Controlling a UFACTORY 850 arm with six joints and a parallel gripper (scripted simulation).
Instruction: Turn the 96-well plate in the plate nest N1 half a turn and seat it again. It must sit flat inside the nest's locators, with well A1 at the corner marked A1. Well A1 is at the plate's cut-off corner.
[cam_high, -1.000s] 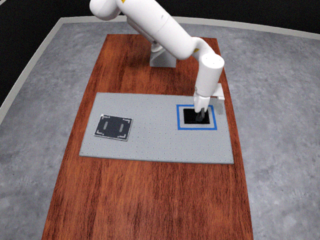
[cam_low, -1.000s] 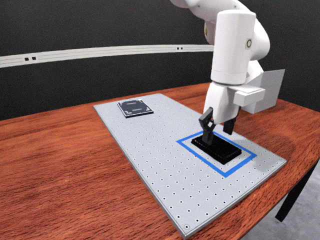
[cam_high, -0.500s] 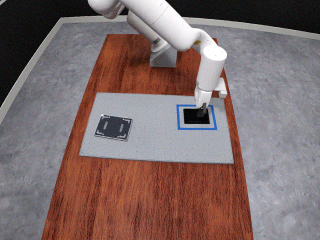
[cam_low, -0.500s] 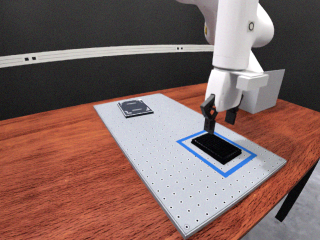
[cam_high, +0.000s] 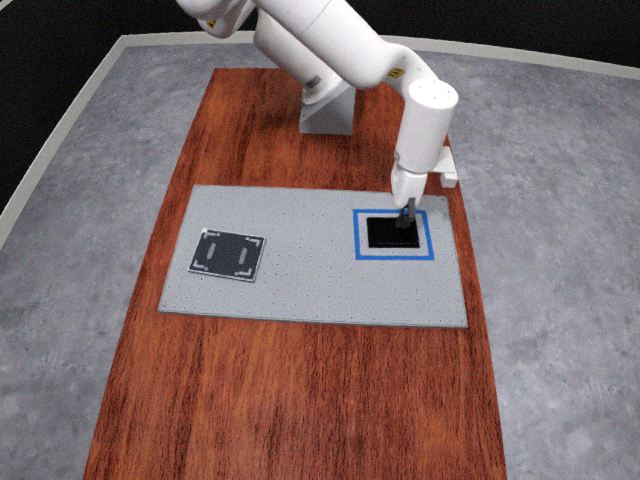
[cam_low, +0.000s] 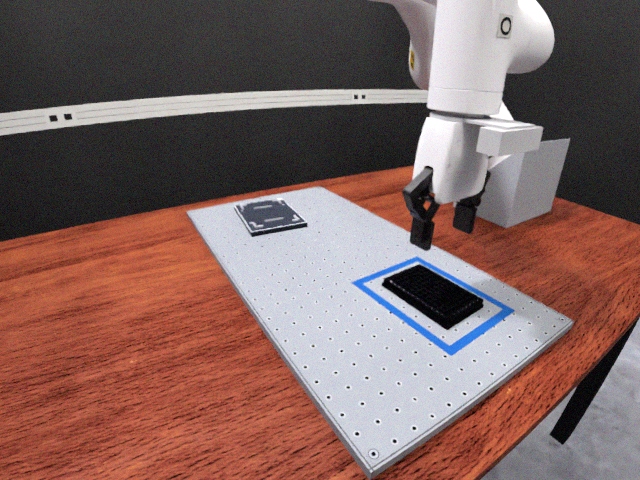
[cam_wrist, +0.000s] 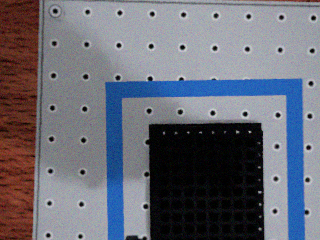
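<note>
Now: the black 96-well plate 10 cm below my hand. The rest, counted from my hand: dark plate nest N1: 40 cm to the right, 10 cm below, 7 cm ahead.
</note>
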